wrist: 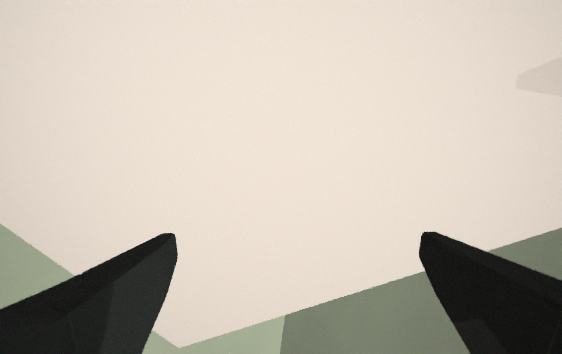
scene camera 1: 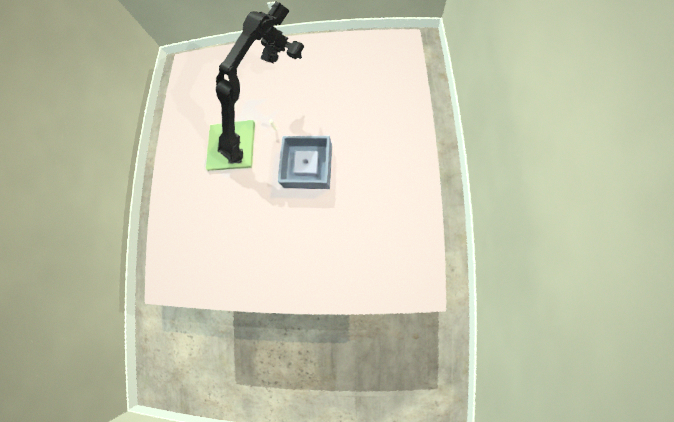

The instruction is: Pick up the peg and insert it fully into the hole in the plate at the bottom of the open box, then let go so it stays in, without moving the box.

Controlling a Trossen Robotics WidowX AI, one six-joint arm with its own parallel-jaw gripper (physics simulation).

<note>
I see my gripper [scene camera 1: 292,54] and a blue-grey box [scene camera 1: 286,178].
My gripper is seen too in the wrist view [wrist: 299,244]. The wrist view misses the blue-grey box: it is out of frame.
</note>
